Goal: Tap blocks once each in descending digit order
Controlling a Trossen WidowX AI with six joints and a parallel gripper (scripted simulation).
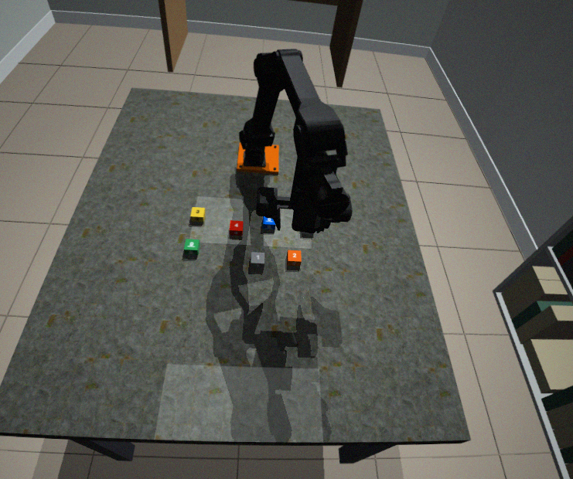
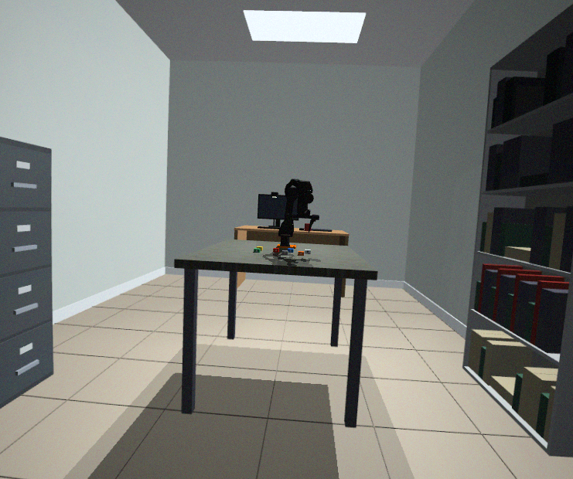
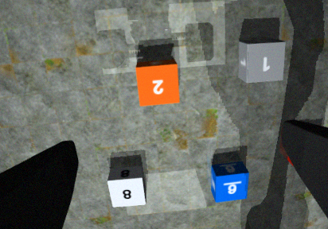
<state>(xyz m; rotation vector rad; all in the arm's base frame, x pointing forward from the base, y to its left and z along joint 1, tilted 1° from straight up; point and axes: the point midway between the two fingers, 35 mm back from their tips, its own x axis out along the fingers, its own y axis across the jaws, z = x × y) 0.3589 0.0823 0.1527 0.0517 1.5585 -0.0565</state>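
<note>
Now: gripper tip 4 cm past the green block, 24 cm to the left of it and 11 cm above it. Also, from my gripper tip: white block (10 cm behind, 5 cm to the left, 11 cm below); grey block (8 cm to the right, 11 cm below); orange block (1 cm behind, 1 cm to the left, 11 cm below).
</note>
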